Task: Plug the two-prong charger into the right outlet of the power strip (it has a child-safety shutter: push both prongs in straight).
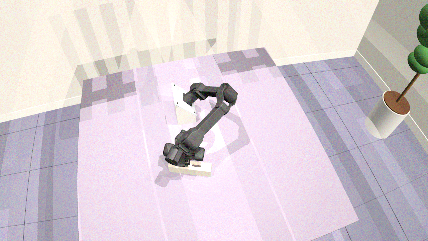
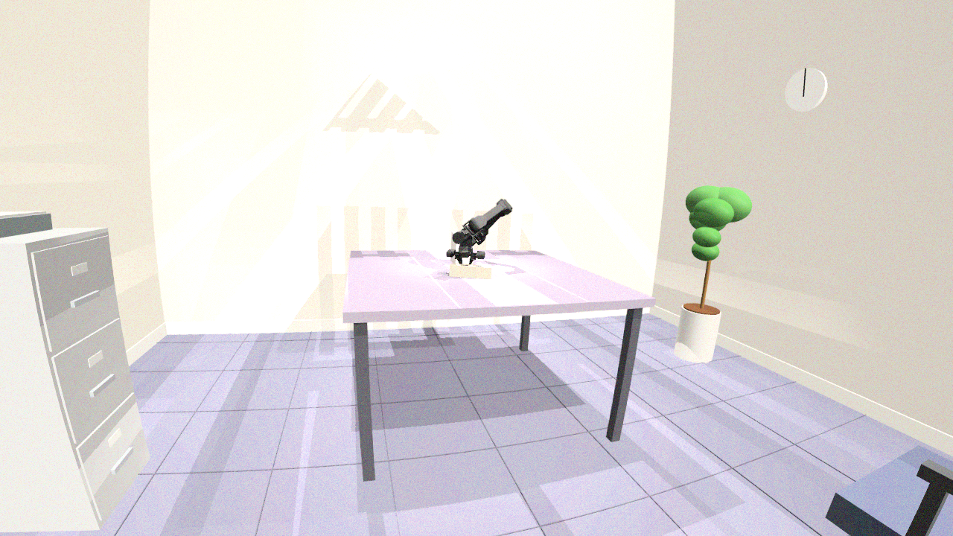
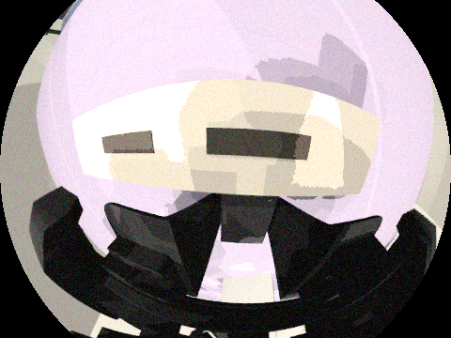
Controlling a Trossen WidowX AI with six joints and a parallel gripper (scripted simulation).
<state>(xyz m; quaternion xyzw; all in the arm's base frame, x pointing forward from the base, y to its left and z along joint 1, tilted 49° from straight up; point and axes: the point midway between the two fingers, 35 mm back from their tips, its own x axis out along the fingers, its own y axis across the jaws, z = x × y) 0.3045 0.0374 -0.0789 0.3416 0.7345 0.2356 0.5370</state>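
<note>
Now: the two-prong charger 2 cm ahead of my gripper tip and 1 cm above it.
</note>
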